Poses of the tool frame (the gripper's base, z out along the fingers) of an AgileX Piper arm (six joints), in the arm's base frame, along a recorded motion.
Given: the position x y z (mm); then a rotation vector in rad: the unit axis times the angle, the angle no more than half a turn.
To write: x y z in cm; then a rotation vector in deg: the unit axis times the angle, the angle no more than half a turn. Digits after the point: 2 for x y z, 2 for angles.
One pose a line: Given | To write
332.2, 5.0, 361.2, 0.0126, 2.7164, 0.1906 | 33.22, 0.50, 36.12, 0.72, 155.64, 10.92
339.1, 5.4, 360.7, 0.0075, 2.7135, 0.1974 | 33.91, 0.54, 36.07, 0.43, 155.47, 11.31
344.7, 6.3, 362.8, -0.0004, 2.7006, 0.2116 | 34.47, 0.63, 36.28, -0.02, 154.73, 12.12
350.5, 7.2, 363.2, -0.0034, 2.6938, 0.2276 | 35.05, 0.72, 36.32, -0.19, 154.34, 13.04
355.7, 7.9, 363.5, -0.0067, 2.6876, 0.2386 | 35.57, 0.79, 36.35, -0.38, 153.99, 13.67
